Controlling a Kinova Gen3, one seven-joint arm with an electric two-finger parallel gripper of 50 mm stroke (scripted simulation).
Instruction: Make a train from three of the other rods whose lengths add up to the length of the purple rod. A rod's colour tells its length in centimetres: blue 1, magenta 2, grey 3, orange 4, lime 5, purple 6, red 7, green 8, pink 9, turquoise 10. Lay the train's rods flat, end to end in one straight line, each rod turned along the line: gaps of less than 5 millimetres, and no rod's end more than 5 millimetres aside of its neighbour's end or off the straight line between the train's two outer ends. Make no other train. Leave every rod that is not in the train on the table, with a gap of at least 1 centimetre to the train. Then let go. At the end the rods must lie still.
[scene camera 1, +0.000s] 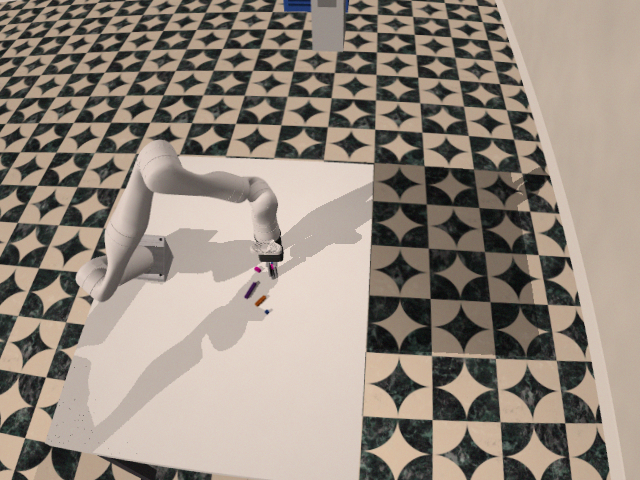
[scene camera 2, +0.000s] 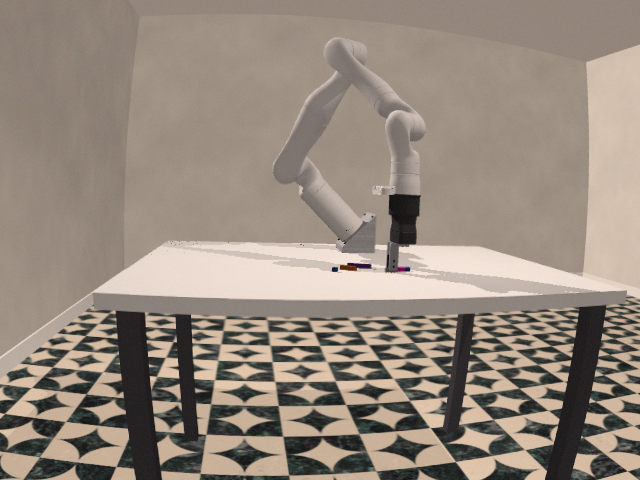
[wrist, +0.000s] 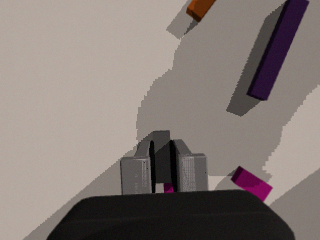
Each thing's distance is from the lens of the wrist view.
my gripper (wrist: 162, 158): 18 cm
grey rod (wrist: 161, 139): 18 cm
